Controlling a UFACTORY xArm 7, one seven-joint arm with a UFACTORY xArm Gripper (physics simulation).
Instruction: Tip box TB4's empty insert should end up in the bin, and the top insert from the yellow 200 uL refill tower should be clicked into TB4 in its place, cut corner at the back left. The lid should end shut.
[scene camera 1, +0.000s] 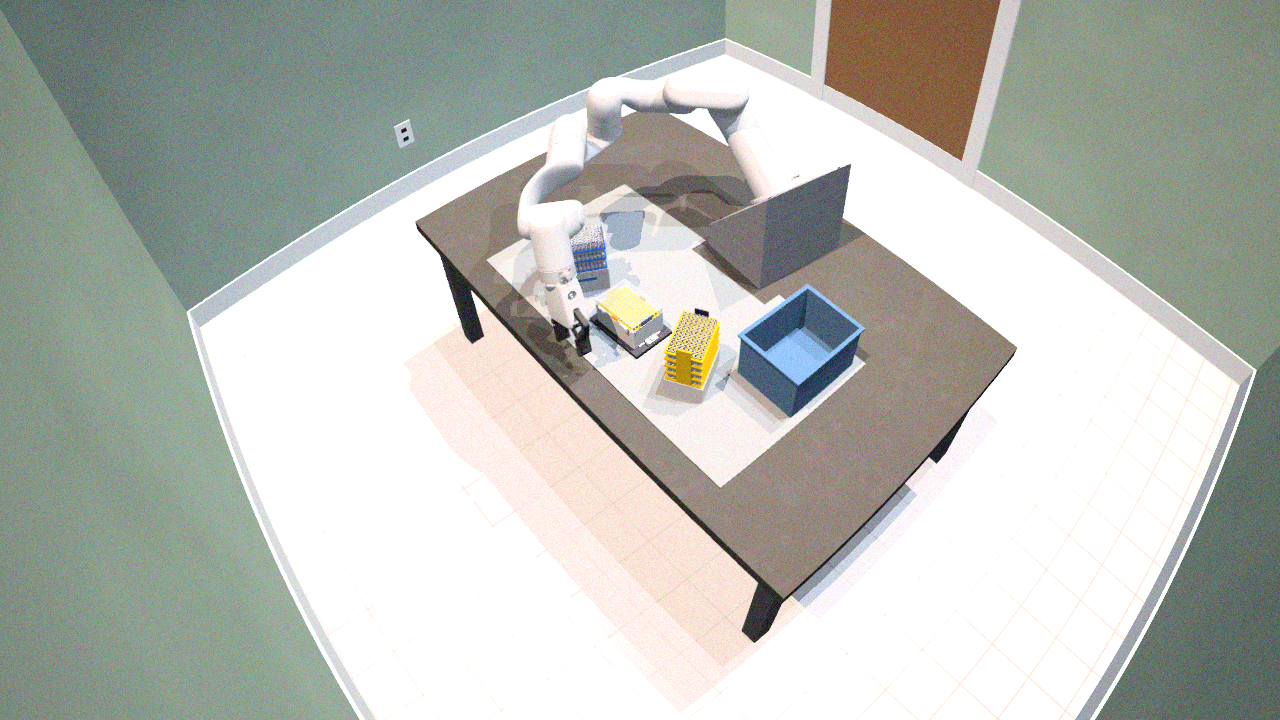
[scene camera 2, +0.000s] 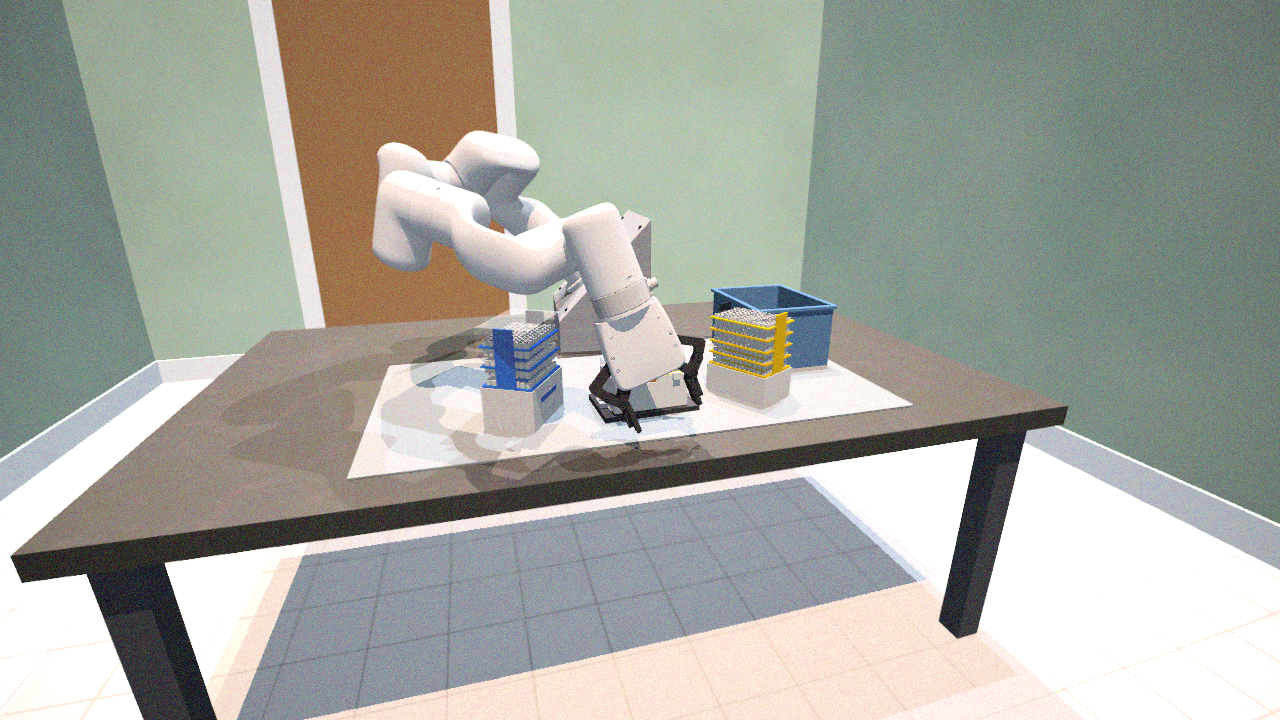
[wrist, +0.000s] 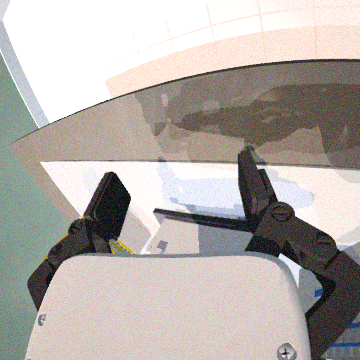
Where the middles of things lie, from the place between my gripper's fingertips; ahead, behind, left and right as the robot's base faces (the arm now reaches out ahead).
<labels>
The blue bin (scene camera 1: 792, 353) is 360 mm behind my hand, 300 mm to the left of it and 20 mm above it.
</labels>
